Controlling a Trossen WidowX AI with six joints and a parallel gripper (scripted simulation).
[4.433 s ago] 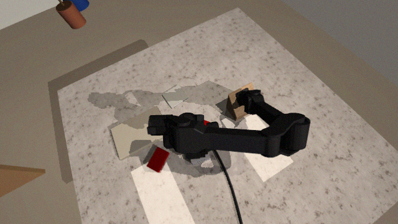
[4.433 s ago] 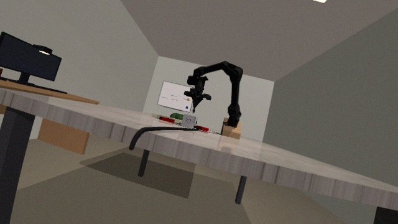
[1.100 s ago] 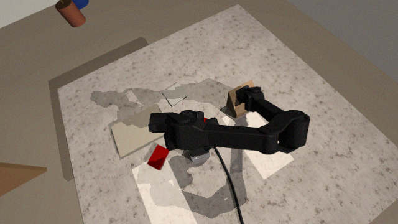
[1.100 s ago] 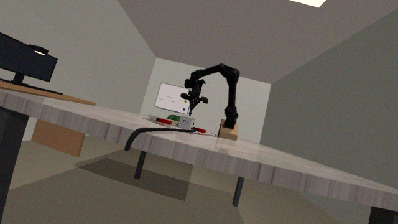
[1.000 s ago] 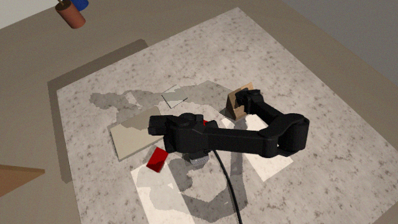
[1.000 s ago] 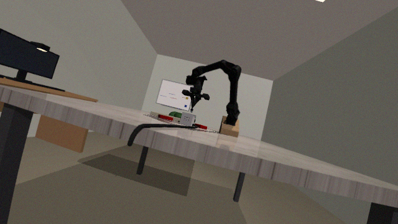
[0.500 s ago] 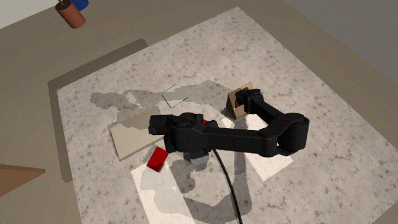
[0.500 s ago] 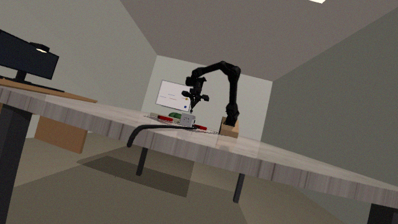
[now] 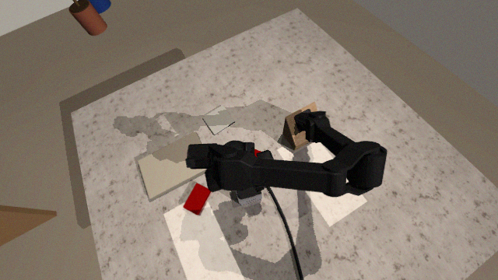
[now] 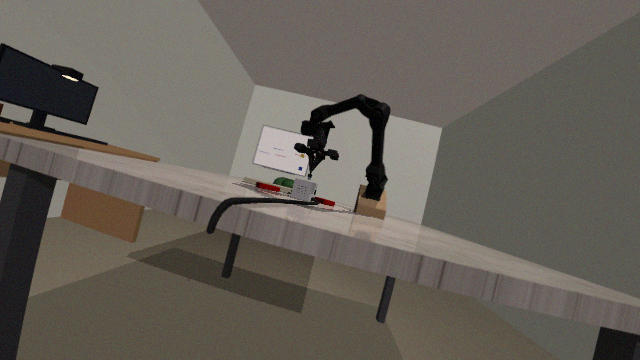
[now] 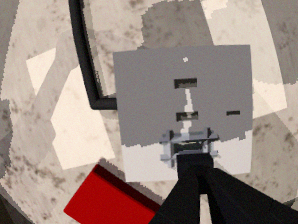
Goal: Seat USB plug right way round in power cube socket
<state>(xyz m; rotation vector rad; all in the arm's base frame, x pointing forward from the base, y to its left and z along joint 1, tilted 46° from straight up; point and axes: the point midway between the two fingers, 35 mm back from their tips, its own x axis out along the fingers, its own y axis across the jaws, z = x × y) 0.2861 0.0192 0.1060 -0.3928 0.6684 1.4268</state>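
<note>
The USB plug is 20 mm below my gripper tip. Also, from my gripper tip: beige pad (210 mm to the right, 210 mm ahead, 110 mm below).
</note>
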